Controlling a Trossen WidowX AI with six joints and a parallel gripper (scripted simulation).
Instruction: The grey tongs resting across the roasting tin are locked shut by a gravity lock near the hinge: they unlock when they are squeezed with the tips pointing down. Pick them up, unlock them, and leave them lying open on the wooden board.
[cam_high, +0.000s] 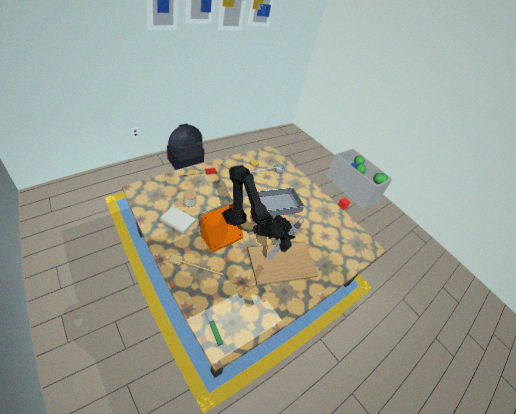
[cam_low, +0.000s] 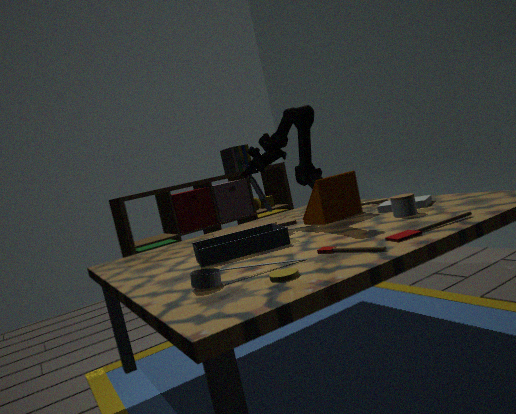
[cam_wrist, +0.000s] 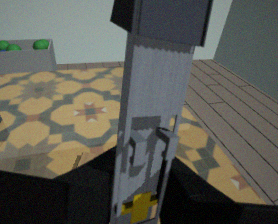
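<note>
Now: gripper tip 30 mm past the yellow lock piece, 20 mm to the right of it and 10 mm below it. The rest, counted from my gripper tip: white flat block: 320 mm behind, 590 mm to the left, 240 mm below; then roasting tin: 310 mm ahead, 350 mm to the left, 220 mm below; then wooden board: 240 mm below.
</note>
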